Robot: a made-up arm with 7 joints.
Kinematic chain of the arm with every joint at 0, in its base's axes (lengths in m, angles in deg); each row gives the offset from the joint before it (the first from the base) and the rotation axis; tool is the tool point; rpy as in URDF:
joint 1: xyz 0 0 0.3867 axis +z
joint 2: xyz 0 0 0 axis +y
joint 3: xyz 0 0 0.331 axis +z
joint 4: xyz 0.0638 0 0 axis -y
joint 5: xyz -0.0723 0 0.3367 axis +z
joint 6: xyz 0 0 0 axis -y
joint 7: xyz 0.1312 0 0 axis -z
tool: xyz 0 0 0 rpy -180 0 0
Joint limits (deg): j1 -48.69..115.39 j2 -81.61..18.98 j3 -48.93..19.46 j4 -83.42..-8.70 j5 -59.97..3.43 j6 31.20..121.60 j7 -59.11..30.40
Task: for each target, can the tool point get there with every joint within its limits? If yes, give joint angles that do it. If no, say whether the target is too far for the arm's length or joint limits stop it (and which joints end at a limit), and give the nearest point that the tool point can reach.
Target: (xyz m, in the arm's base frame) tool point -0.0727 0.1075 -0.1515
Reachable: no: joint limits stop it (at a limit: joint 1, joint 2, joint 4, joint 6) | nearest point -0.2654 0.4869 0.5534 | short by 0.823 m
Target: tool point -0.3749 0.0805 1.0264
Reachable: yes | joints -29.76 -52.95 -8.47 -35.19 -46.09 40.24 -3.87
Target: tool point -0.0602 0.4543 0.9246
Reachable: yes | joints 88.47 -5.01 9.20 -75.86 -23.08 80.82 10.61
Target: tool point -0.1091 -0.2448 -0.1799
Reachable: no: joint limits stop it (at a limit: joint 2, joint 3, joint 4, joint 5, joint 6) | nearest point -0.3014 -0.6763 0.4921 | short by 0.821 m
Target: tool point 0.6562 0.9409 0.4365
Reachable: no: too far | nearest point 0.3633 0.5209 0.6307 | short by 0.548 m
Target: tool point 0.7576 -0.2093 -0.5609
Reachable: no: too far | nearest point 0.5346 -0.1477 0.5531 | short by 1.138 m
